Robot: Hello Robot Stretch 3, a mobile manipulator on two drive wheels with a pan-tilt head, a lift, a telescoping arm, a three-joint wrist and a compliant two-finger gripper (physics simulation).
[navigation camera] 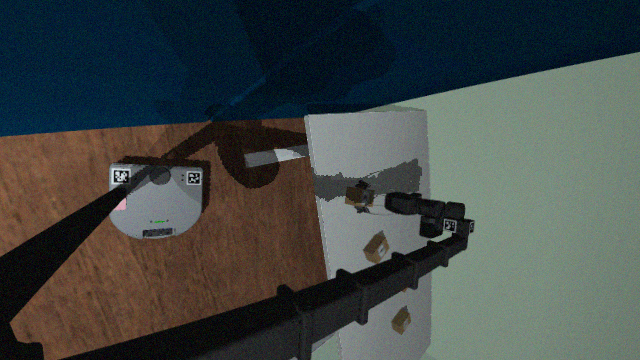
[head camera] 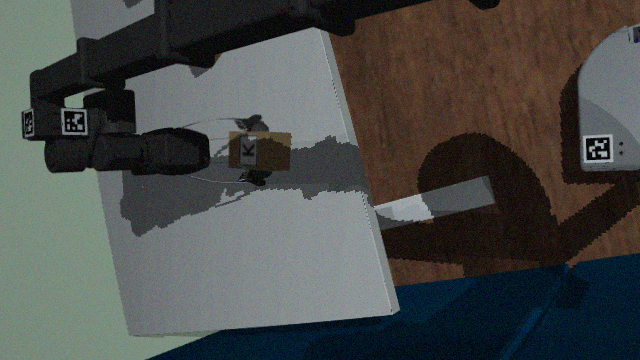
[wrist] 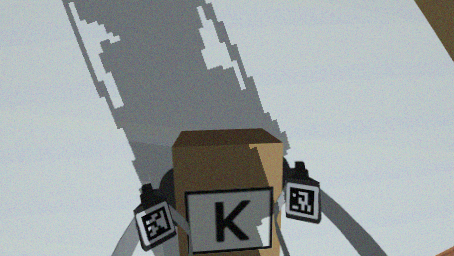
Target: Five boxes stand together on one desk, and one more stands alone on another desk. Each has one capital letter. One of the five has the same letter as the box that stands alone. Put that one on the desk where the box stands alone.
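Where they show: gripper, fingertip midpoint: (wrist: 224, 177); robot's base at its link origin: (navigation camera: 160, 175).
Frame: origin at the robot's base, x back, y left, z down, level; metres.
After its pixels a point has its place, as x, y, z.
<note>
A brown box with the letter K (head camera: 277, 152) {0.016, -0.524, -0.754} (navigation camera: 354, 196) {0.017, -0.524, -0.764} (wrist: 215, 167) {0.018, -0.602, -0.774} stands on the white desk (head camera: 250, 260) {-0.171, -0.634, -0.720} (navigation camera: 365, 140) {-0.184, -0.614, -0.720} (wrist: 350, 75) {0.132, -0.645, -0.720}. My gripper (head camera: 255, 151) {0.022, -0.577, -0.723} (navigation camera: 362, 197) {0.022, -0.577, -0.723} (wrist: 224, 177) {0.022, -0.577, -0.723} is shut on this box, with one fingertip against each side. In the navigation camera view, a second brown box (navigation camera: 375, 248) {0.220, -0.663, -0.763} stands near it, and a third brown box (navigation camera: 401, 321) {0.642, -0.931, -0.760} is farther along the same desk. A sliver of another box (navigation camera: 405, 290) {0.469, -0.913, -0.772} shows beside the arm. Their letters are not readable. I cannot make out which box stands alone.
My extended arm (head camera: 225, 30) {0.087, -0.272, -1.077} (navigation camera: 360, 285) {0.080, -0.198, -1.078} crosses over the desk and hides part of it. My base (head camera: 607, 110) {0.083, -0.109, -0.160} (navigation camera: 155, 205) {0.120, 0.015, -0.160} stands on the brown wood floor (head camera: 450, 75) {0.234, -0.523, 0.000} (navigation camera: 240, 240) {0.374, -0.406, 0.000}. A dark blue surface (head camera: 450, 320) {-0.328, -0.377, -0.433} (navigation camera: 150, 60) {-0.236, 0.027, -0.776} lies past the desk's end.
</note>
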